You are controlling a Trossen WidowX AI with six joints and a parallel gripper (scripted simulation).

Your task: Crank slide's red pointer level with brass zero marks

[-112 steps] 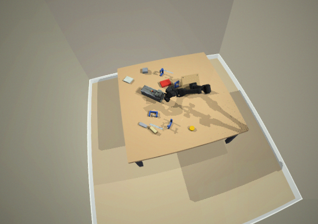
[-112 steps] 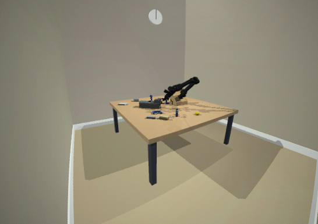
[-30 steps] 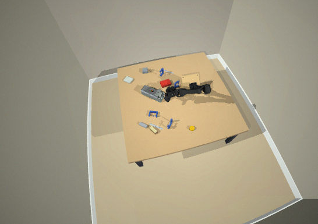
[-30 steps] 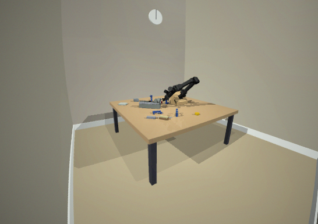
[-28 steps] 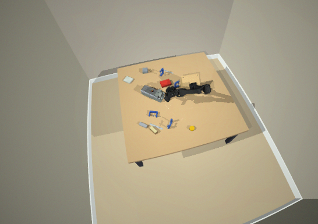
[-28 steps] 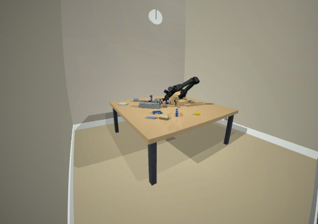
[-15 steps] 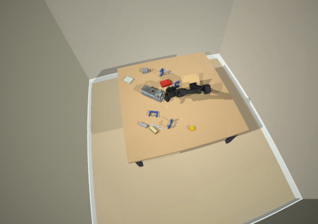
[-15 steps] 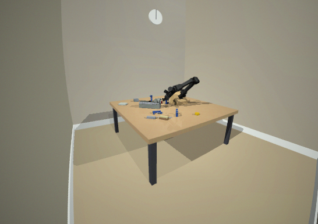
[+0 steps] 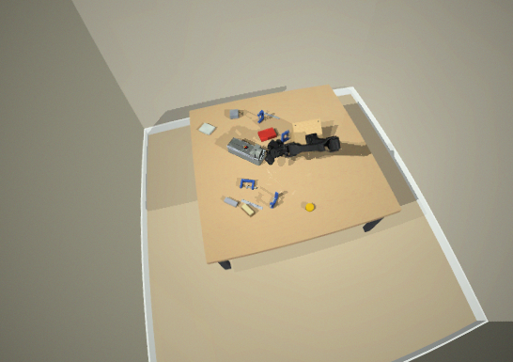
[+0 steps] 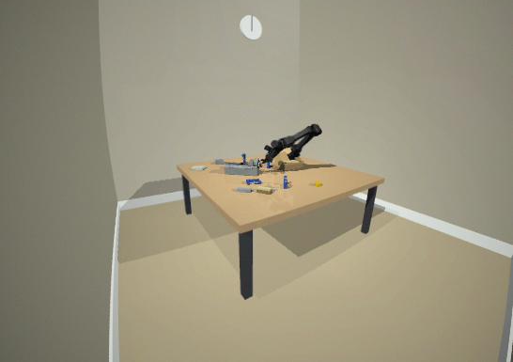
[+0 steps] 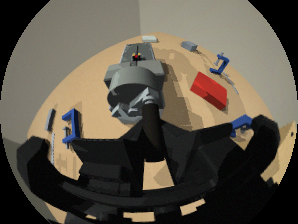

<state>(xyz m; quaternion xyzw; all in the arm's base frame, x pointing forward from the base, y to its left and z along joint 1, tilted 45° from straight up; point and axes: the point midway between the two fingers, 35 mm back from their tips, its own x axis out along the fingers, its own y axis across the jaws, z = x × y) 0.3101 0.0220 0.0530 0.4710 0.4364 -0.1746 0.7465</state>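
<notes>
My gripper tip is now 1 cm past the dark crank handle, 1 cm to the right of it and 3 cm below it. Also, from my gripper tip: red pointer 12 cm ahead, 9 cm to the right; tan block 21 cm ahead, 34 cm to the left, 7 cm below; yellow disc 17 cm behind, 42 cm to the left, 8 cm below.
</notes>
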